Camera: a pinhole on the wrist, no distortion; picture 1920 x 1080 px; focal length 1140.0 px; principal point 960.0 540.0 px. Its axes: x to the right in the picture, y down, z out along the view. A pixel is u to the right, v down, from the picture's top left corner.
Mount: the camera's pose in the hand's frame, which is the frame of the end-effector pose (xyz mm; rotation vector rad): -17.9 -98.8 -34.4 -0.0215 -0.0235 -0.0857
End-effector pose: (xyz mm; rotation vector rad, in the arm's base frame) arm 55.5 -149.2 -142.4 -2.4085 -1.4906 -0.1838
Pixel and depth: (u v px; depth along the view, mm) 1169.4 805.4 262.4
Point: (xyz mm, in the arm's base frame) 25.4 -36.3 -343.4
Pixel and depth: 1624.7 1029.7 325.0
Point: 148.5 80.7 -378.4
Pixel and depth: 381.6 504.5 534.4
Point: -176.8 -214.8 -673.9
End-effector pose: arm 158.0 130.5 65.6 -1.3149 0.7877 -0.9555
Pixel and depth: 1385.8 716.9 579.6
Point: 730.0 188.4 151.3
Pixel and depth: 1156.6 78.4 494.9
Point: 557.4 292.5 412.1
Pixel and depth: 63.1 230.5 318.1
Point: 271.4 503.8 237.6
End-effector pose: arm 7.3 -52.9 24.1 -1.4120 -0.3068 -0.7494
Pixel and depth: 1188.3 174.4 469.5
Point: -6.9 358.5 320.2
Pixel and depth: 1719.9 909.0 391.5
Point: 280.7 222.3 222.5
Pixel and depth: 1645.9 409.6 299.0
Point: 92.8 164.5 271.2
